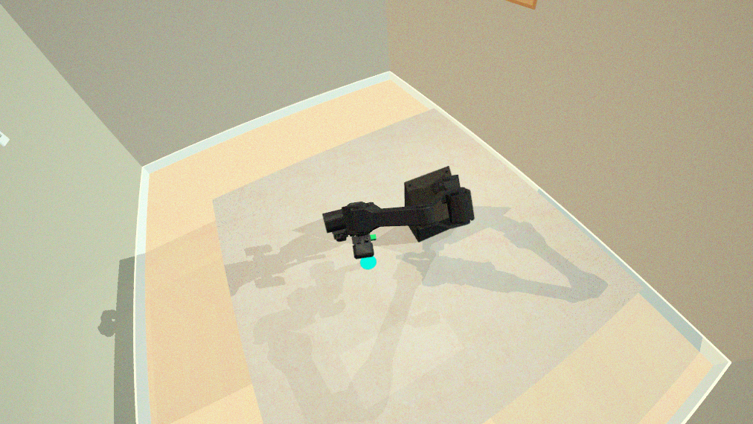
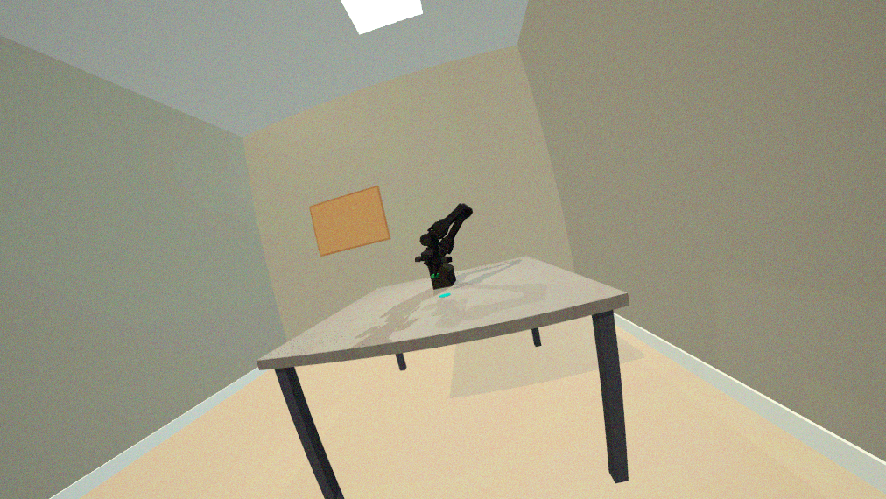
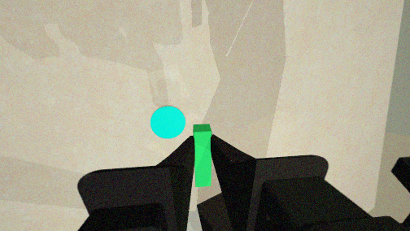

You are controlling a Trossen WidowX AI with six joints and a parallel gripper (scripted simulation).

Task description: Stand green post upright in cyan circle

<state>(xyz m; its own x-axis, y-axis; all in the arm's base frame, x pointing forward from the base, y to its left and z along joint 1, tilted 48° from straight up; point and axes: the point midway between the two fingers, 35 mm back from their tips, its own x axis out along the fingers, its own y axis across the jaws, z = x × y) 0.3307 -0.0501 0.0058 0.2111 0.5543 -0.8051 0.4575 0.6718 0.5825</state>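
Now: the cyan circle 1 cm ahead of my gripper tip, 3 cm to the left of it and 11 cm below it. The rest, counted from my gripper tip: green post: 2 cm behind, 1 cm to the left.
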